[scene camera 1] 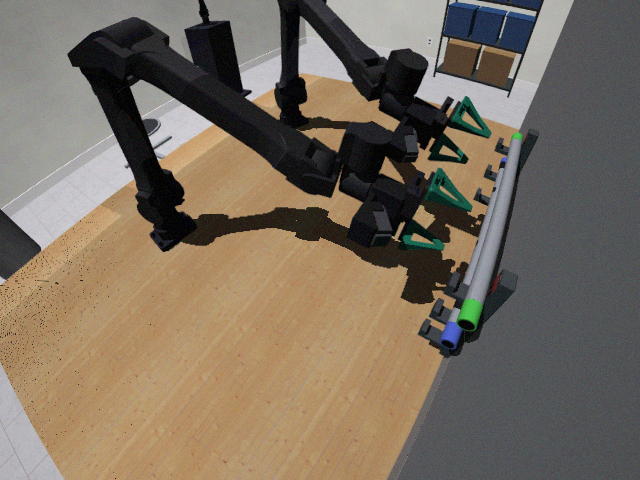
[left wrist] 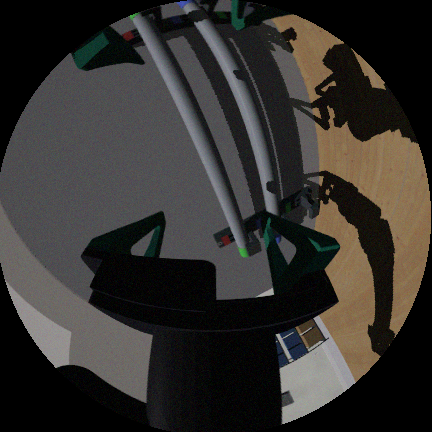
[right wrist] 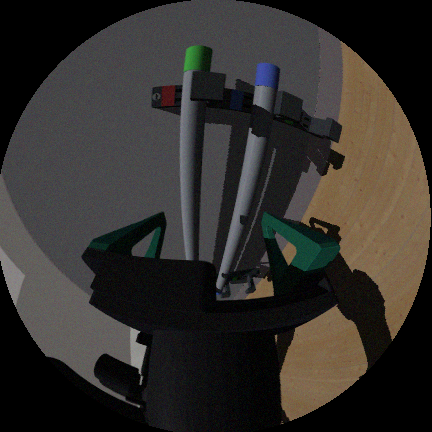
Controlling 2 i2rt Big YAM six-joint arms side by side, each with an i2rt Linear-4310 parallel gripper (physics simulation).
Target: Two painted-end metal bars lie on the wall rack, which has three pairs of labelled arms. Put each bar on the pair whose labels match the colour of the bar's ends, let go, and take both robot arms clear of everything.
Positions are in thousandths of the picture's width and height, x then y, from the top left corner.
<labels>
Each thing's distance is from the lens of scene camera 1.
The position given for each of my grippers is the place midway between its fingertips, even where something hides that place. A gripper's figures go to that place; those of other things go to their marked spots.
my left gripper (scene camera 1: 748, 311): 62 cm
my right gripper (scene camera 1: 715, 478): 51 cm
blue-ended bar (scene camera 1: 743, 534): 54 cm
green-ended bar (scene camera 1: 734, 657): 38 cm
The marked spots on the blue-ended bar and the green-ended bar are 18 cm apart.
</labels>
